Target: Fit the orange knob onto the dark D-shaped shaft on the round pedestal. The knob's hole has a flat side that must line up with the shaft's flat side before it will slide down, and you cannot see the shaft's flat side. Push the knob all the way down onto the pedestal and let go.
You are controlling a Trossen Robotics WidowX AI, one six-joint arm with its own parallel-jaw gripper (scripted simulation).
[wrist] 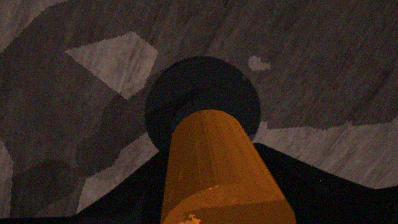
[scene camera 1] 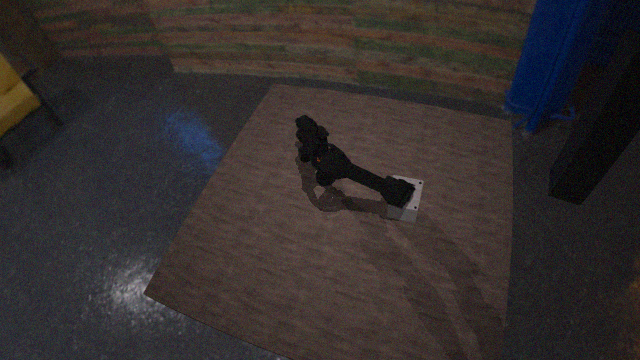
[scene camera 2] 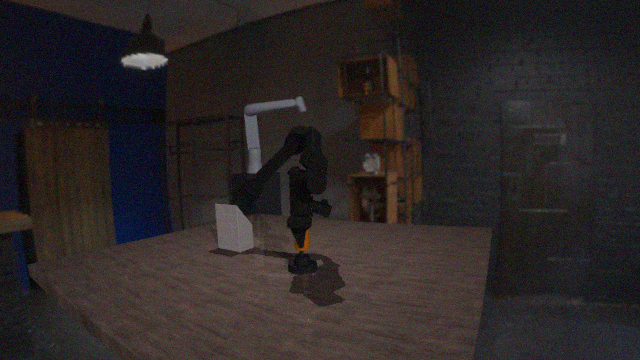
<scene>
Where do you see an orange knob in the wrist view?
At 212, 164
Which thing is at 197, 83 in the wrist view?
A dark round pedestal.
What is my gripper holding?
An orange knob.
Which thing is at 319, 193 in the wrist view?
My gripper.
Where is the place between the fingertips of my gripper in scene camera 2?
301, 245
</scene>
